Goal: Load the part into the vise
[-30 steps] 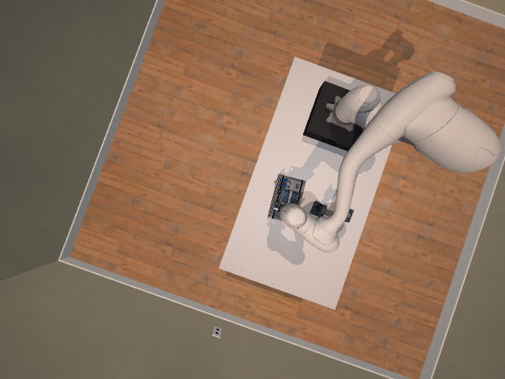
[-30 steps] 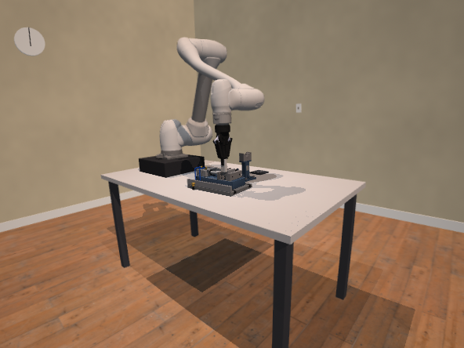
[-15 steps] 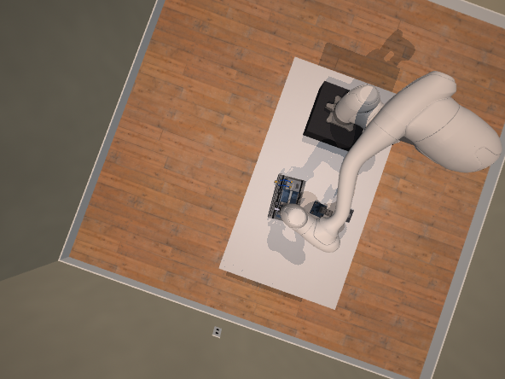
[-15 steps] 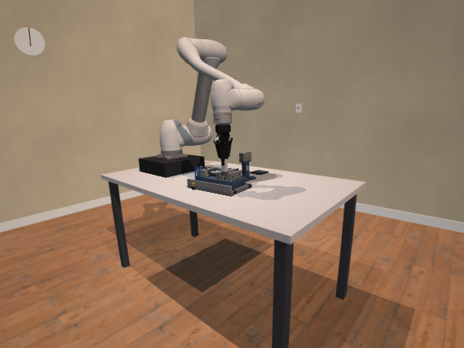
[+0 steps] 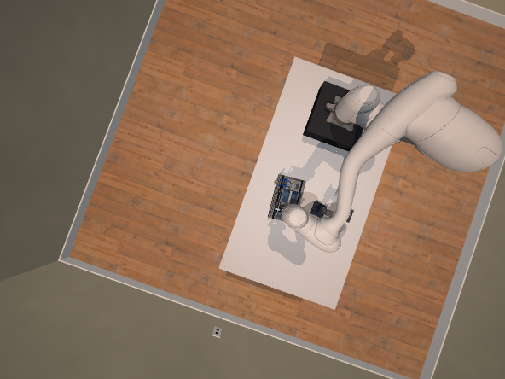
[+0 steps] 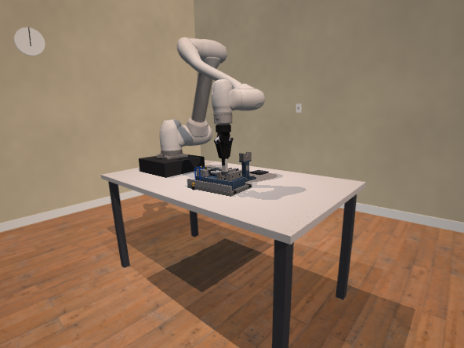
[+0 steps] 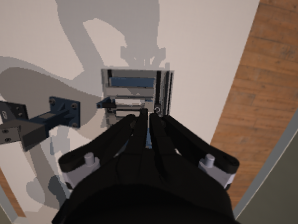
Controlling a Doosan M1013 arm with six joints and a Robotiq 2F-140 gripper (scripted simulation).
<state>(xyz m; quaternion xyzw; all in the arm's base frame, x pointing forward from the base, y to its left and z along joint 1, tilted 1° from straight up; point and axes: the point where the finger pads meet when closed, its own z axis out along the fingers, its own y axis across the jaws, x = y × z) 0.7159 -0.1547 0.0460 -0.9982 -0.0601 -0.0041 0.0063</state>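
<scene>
Right now my hand is 4 cm to the right of the part and 4 cm above it. Round my hand: vise base (8 cm behind, 3 cm to the left, 10 cm below).
</scene>
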